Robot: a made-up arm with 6 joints. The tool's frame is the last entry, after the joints.
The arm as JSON. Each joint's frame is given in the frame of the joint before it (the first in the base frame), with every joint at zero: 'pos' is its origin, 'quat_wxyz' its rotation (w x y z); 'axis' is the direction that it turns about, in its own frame. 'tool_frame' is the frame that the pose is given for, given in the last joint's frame.
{
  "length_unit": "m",
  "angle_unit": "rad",
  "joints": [
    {
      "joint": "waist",
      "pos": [
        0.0,
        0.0,
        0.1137
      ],
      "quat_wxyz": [
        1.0,
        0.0,
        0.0,
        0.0
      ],
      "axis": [
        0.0,
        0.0,
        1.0
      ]
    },
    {
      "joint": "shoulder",
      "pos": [
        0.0,
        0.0,
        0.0
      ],
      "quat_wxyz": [
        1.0,
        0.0,
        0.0,
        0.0
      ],
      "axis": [
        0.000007,
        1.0,
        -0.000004
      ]
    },
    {
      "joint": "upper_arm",
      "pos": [
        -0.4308,
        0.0,
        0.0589
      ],
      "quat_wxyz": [
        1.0,
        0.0,
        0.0,
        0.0
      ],
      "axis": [
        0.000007,
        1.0,
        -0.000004
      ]
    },
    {
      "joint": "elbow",
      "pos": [
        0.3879,
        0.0,
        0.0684
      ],
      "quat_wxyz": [
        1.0,
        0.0,
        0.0,
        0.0
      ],
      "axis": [
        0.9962,
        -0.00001,
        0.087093
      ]
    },
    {
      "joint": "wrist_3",
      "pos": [
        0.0,
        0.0,
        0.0
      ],
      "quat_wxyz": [
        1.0,
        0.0,
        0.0,
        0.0
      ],
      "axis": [
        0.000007,
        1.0,
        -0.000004
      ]
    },
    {
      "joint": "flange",
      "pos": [
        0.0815,
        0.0,
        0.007
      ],
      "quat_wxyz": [
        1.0,
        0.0,
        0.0,
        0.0
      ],
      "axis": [
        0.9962,
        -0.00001,
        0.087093
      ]
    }
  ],
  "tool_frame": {
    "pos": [
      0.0,
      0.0,
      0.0
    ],
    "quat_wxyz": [
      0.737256,
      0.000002,
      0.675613,
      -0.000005
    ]
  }
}
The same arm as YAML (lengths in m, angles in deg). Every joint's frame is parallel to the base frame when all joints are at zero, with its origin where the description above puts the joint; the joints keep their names.
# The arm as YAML. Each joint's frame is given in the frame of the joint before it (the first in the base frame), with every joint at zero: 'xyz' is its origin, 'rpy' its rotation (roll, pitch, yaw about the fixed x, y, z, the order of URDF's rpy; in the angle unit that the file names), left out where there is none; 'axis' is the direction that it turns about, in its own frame. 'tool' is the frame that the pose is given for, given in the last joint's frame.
units:
  length: m
  angle: deg
joints:
  - name: waist
    type: revolute
    origin:
      xyz: [0.0, 0.0, 0.1137]
    axis: "+z"
  - name: shoulder
    type: revolute
    origin:
      xyz: [0.0, 0.0, 0.0]
    axis: "+y"
  - name: upper_arm
    type: revolute
    origin:
      xyz: [-0.4308, 0.0, 0.0589]
    axis: "+y"
  - name: elbow
    type: revolute
    origin:
      xyz: [0.3879, 0.0, 0.0684]
    axis: [0.9962, 0.0, 0.0871]
  - name: wrist_3
    type: revolute
    origin:
      xyz: [0.0, 0.0, 0.0]
    axis: "+y"
  - name: flange
    type: revolute
    origin:
      xyz: [0.0815, 0.0, 0.007]
    axis: [0.9962, 0.0, 0.0871]
tool:
  origin:
    xyz: [0.0, 0.0, 0.0]
    rpy: [0.0, 85.0, 0.0]

